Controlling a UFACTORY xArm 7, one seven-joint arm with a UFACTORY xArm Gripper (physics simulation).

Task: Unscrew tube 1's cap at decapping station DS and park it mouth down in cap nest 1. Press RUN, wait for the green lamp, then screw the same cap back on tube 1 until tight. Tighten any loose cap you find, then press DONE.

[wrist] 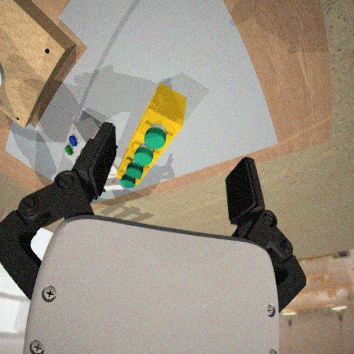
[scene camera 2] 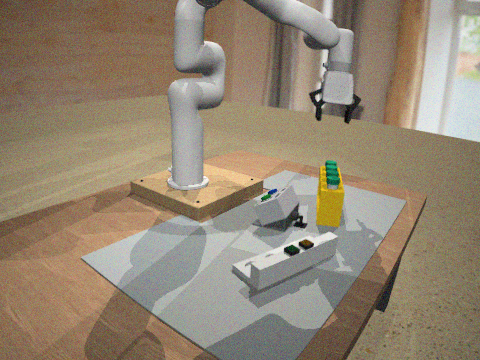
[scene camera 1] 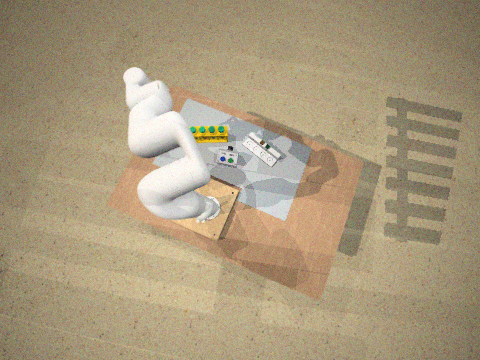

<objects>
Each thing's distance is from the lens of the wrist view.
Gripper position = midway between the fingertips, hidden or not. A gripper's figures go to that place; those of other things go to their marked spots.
gripper point(wrist: 177, 152): 12 cm
grey button box point(wrist: 86, 126): 42 cm
</objects>
